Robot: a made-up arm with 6 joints.
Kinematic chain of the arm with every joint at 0, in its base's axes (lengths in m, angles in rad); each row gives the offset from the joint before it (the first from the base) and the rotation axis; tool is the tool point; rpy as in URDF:
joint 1: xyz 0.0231 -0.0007 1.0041 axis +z
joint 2: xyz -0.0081 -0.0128 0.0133 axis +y
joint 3: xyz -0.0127 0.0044 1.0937 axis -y
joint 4: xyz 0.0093 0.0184 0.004 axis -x
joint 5: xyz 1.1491 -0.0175 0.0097 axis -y
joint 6: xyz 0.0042 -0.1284 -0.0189 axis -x
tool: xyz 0.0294 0.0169 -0.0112 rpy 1.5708 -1.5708 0
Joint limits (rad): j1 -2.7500..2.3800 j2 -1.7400..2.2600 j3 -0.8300..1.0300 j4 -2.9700..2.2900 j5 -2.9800..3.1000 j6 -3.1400..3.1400
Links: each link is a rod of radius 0.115 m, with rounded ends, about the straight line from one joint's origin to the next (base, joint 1, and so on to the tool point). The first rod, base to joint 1, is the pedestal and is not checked.
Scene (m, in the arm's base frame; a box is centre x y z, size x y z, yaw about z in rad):
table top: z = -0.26
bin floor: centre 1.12 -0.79 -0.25 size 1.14 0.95 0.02 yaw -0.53
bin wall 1: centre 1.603 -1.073 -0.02 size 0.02 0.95 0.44 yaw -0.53
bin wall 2: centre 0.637 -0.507 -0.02 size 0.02 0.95 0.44 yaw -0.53
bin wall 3: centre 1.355 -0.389 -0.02 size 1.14 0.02 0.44 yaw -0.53
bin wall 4: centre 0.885 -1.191 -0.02 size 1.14 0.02 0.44 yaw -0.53
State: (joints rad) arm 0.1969 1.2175 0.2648 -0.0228 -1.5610 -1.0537
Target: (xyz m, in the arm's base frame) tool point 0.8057 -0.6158 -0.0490
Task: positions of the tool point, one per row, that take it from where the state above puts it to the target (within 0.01 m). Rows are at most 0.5 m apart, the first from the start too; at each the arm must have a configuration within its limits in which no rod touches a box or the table.
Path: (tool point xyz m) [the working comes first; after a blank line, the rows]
Joints at the target: -0.5486 1.5100 -0.1206 -0.0440 -1.5596 -1.0596
Straight joint move there: touches bin wall 3.

1: 1.4721 -0.1930 0.4660
2: 1.1647 -0.4766 0.4959
3: 0.8057 -0.6158 0.5485
4: 0.8432 -0.6388 0.2609
5: 0.8057 -0.6158 -0.0490

